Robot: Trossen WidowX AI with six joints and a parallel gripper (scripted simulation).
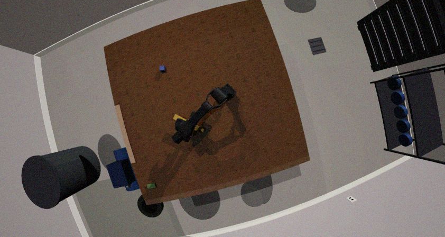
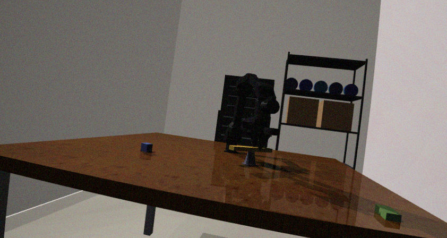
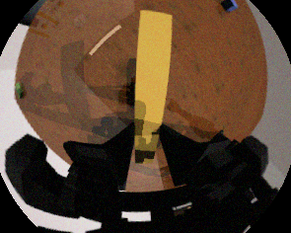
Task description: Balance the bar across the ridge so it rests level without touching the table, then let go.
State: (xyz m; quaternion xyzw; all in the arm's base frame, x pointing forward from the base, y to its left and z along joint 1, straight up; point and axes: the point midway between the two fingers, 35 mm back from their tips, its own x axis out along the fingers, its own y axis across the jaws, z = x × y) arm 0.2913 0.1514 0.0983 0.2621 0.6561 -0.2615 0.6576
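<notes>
Right now the yellow bar is 20 mm ahead of my gripper tip and 20 mm to the right of it. Round my gripper tip: blue cube: 110 mm ahead, 450 mm to the right, 50 mm below; then green block: 450 mm ahead, 350 mm to the left, 60 mm below.
</notes>
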